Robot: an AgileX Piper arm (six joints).
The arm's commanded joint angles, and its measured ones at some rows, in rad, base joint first. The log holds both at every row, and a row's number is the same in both.
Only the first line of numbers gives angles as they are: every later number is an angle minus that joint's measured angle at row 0.
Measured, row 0:
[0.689 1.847 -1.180 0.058 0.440 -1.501]
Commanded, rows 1 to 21:
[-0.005 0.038 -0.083 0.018 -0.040 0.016]
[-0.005 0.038 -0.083 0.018 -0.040 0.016]
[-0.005 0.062 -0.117 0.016 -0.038 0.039]
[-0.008 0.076 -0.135 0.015 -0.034 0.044]
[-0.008 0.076 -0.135 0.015 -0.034 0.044]
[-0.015 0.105 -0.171 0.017 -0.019 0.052]
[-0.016 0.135 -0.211 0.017 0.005 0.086]
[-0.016 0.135 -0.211 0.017 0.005 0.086]
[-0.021 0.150 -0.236 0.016 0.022 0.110]
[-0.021 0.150 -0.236 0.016 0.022 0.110]
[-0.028 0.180 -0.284 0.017 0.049 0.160]
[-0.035 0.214 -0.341 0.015 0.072 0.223]
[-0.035 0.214 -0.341 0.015 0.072 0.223]
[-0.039 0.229 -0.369 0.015 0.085 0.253]
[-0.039 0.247 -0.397 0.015 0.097 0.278]
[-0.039 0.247 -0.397 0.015 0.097 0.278]
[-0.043 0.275 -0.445 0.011 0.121 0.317]
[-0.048 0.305 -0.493 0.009 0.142 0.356]
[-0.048 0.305 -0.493 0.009 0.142 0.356]
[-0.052 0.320 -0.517 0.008 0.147 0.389]
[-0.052 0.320 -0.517 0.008 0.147 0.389]
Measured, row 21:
[-0.042 0.300 -0.447 0.009 0.165 0.319]
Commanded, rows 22 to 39:
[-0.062 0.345 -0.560 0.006 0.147 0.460]
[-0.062 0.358 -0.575 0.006 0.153 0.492]
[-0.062 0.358 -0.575 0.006 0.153 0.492]
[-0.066 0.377 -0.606 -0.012 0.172 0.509]
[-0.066 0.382 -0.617 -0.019 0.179 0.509]
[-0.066 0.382 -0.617 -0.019 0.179 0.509]
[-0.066 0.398 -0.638 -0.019 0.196 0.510]
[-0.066 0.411 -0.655 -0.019 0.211 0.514]
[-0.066 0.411 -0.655 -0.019 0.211 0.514]
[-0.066 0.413 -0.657 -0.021 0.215 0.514]
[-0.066 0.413 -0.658 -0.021 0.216 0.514]
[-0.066 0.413 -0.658 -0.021 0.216 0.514]
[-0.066 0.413 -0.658 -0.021 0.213 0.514]
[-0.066 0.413 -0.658 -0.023 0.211 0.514]
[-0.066 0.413 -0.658 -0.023 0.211 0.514]
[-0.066 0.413 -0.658 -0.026 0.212 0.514]
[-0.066 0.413 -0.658 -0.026 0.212 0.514]
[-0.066 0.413 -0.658 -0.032 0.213 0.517]
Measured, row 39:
[-0.058 0.417 -0.649 -0.027 0.220 0.499]
